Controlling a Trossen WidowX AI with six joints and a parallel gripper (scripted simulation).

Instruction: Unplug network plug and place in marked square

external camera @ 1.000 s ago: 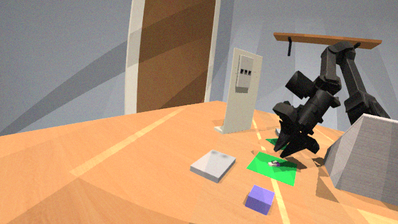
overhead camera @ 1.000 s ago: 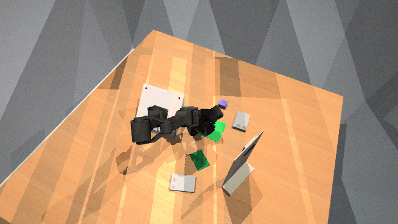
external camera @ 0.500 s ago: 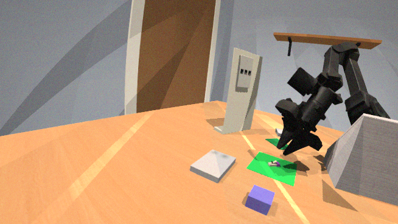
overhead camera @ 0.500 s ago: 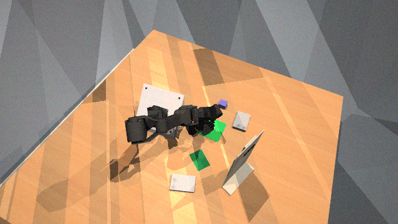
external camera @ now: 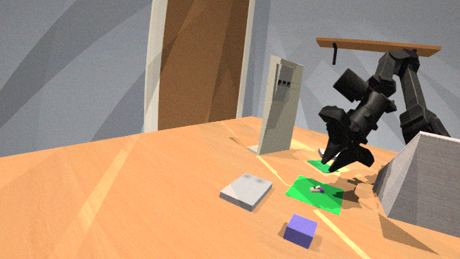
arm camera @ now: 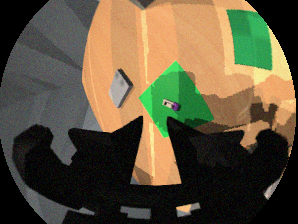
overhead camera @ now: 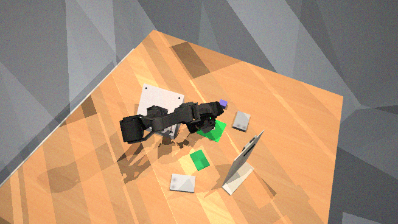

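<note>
The network plug lies 1 cm ahead of my gripper tip and 6 cm below it. Round my gripper tip: bright green square 6 cm below; grey socket panel 18 cm ahead, 19 cm to the right, 8 cm above.
</note>
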